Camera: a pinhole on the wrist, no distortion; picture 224 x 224 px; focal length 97.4 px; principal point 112.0 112.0 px. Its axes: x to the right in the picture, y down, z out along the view. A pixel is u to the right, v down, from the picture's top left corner.
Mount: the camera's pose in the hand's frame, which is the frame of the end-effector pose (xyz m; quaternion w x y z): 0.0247 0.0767 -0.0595 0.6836 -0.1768 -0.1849 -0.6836
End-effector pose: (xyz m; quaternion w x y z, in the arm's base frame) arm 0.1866 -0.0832 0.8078 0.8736 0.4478 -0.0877 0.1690
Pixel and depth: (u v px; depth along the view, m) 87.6 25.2 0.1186
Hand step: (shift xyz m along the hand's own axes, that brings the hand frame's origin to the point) -0.0822 0.1609 0.0277
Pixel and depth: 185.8 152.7 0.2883
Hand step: 0.1413 0.0297 0.3004
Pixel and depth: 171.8 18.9 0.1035
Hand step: -0.0756 0.0724 0.0608
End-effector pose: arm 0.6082 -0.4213 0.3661 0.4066 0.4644 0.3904 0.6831
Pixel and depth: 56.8 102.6 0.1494
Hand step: 0.0089 0.2241 0.0283
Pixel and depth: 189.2 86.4 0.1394
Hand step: -0.0138 0.0495 0.1159
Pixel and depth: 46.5 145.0 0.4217
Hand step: 0.1637 0.5321 0.1684
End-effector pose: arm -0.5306 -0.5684 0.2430 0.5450 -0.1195 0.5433 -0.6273
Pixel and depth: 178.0 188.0 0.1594
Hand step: 0.1470 0.0620 0.1338
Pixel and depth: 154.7 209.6 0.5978
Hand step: 0.6163 0.1463 0.5963
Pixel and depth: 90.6 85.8 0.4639
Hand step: -0.1049 0.3943 0.2919
